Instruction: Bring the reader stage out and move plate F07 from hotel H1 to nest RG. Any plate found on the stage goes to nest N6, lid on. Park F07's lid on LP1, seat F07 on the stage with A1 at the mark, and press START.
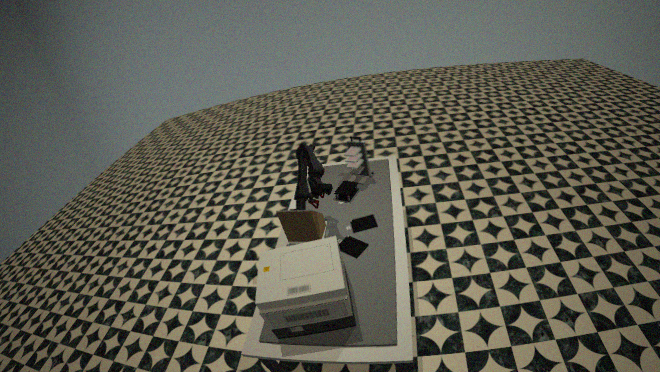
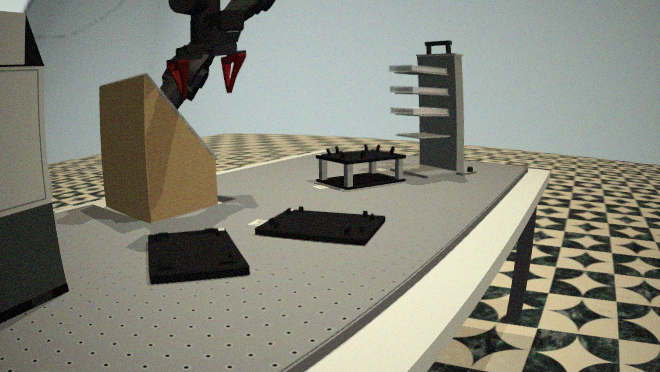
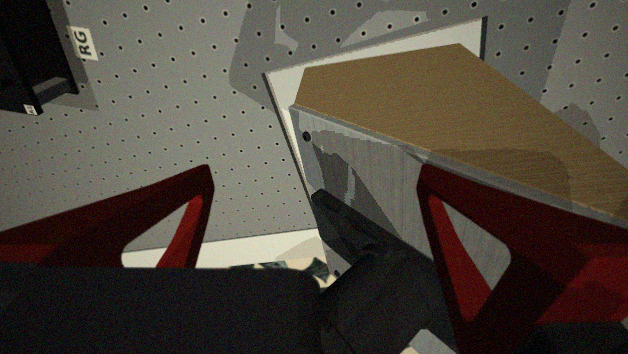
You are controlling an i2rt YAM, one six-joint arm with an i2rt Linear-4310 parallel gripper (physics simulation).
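Where they show: gripper, between the fingertips: [image 1: 319,203] [image 2: 207,96] [image 3: 315,176]; arm's base, origin of its link: [image 1: 300,212] [image 2: 154,117] [image 3: 406,273].
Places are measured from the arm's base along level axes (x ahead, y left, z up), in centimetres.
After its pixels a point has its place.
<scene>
My gripper [image 1: 318,199] {x 12.5, y 5.1, z 3.1 cm} [image 2: 207,95] {x 12.5, y 5.1, z 3.1 cm} [image 3: 315,176] {x 12.5, y 5.1, z 3.1 cm} is open and empty, high above the table by the wooden wedge-shaped block. Hotel H1 appears to be the grey tower [image 1: 365,159] {x 33.9, y 62.9, z -1.0 cm} [image 2: 441,115] {x 31.4, y 60.2, z -2.5 cm} at the far end; three pale plates are stacked on its upper shelves, their names unreadable. Nest RG [image 1: 346,190] {x 21.4, y 37.3, z -11.3 cm} [image 2: 360,156] {x 23.7, y 36.2, z -11.0 cm} [image 3: 22,30] {x 19.5, y 36.3, z -16.8 cm}, a black two-tier stand with grey posts, has its RG label [image 3: 82,42] {x 17.4, y 30.8, z -17.3 cm} beside it. The reader appears to be the large white box [image 1: 305,270] {x 24.4, y -57.9, z 13.8 cm} [image 2: 20,135] {x 34.2, y -35.7, z 0.9 cm}. Its stage and START do not show. N6 and LP1 cannot be identified by label.
The wooden block [image 1: 306,225] {x 5.4, y -8.3, z -3.9 cm} [image 2: 170,175] {x 11.4, y -3.0, z -10.4 cm} [image 3: 425,95] {x 11.3, y -2.1, z -7.0 cm}, with a sloping grey face, stands between the reader and the arm. Two low black pads lie on the perforated table top: one [image 1: 364,223] {x 38.4, y 6.7, z -16.3 cm} [image 2: 320,226] {x 38.9, y 5.5, z -16.3 cm} towards RG, the other [image 1: 353,246] {x 34.5, y -14.3, z -16.1 cm} [image 2: 197,255] {x 36.3, y -14.5, z -16.1 cm} nearer the reader.
</scene>
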